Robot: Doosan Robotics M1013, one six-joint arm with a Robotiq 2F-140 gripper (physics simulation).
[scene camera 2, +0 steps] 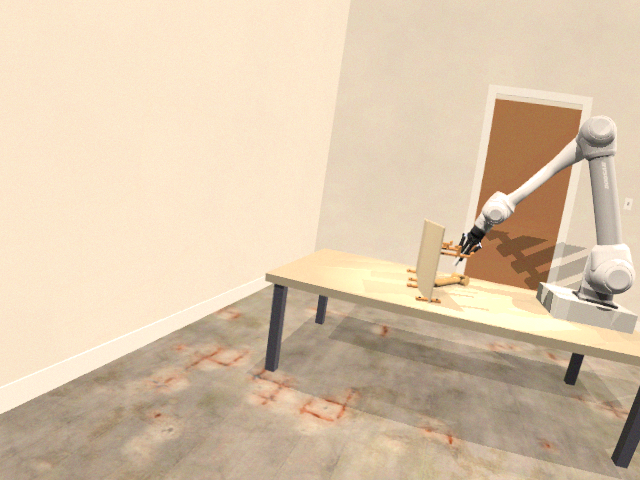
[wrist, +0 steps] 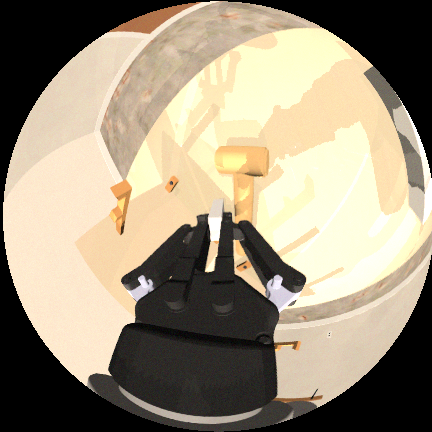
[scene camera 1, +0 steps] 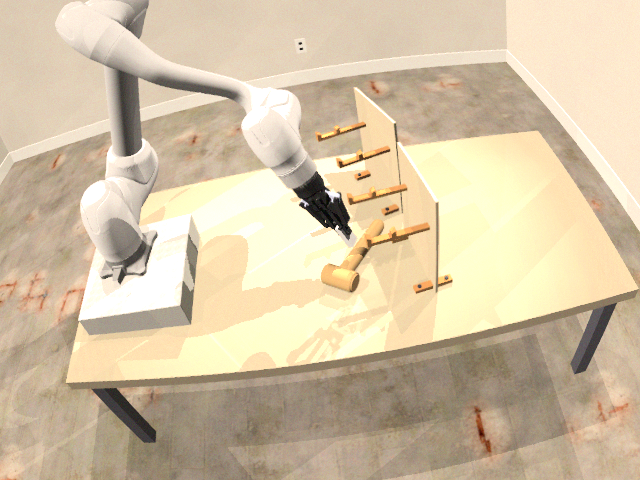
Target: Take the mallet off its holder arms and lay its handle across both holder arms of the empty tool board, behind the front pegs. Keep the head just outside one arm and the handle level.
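Frame: origin at the arm's base, x ahead, y left, z up, level; millimetres.
Seen in the pictures: gripper, between the fingertips: (scene camera 2: 454, 265) (wrist: 218, 207) (scene camera 1: 353, 242); arm's base, origin of its link: (scene camera 2: 593, 300) (scene camera 1: 129, 255).
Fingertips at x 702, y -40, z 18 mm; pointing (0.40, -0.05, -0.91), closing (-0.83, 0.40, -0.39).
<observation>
Offsets run from my fingertips to a thing's top centre. "spot": to the spot under its first point. Level surfaces: height alone.
The tan wooden mallet {dx +9, dy +49, dz -52 mm} (scene camera 1: 340, 277) (scene camera 2: 463, 280) (wrist: 242, 161) lies on the table, its head toward the front and its handle running back, with part under the near board's front holder arm (scene camera 1: 413, 230) in scene camera 1. My gripper (scene camera 1: 350, 238) (scene camera 2: 456, 262) (wrist: 218, 207) is shut and empty, tilted, above the table beside the handle. In the wrist view the fingers hide part of the handle. The near tool board (scene camera 1: 421, 206) (scene camera 2: 430, 258) and the far tool board (scene camera 1: 374, 118) stand upright. Each has two orange arms with pegs, and no tool rests on them.
The arms of both boards stick out toward the robot side, close to my gripper. Small orange feet {spot: dx +177, dy -90, dz -96 mm} (scene camera 1: 422, 286) {spot: dx +106, dy +232, dz -97 mm} (scene camera 1: 390, 209) sit at the boards' bases. The white robot base block (scene camera 1: 136, 319) (scene camera 2: 589, 312) stands at the other end of the table {dz -108 mm} (scene camera 1: 516, 232) (scene camera 2: 351, 268).
</observation>
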